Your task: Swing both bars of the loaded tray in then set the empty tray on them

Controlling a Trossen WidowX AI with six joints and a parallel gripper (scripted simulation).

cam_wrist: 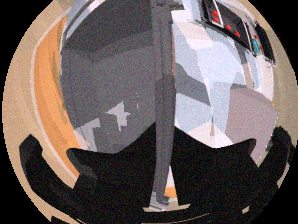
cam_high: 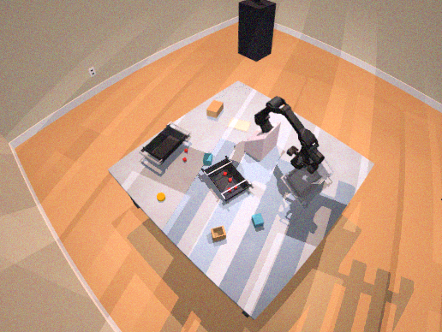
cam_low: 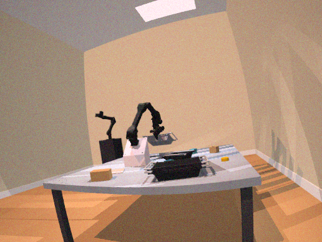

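Now: the grey tray 7 cm to the left of my gripper tip and 1 cm ahead of it. From my gripper tip the other things lie so: yellow disc: 62 cm ahead, 51 cm to the right, 17 cm below; then orange block: 81 cm to the right, 15 cm below, 13 cm behind; then brown box: 54 cm ahead, 16 cm below, 10 cm to the right.
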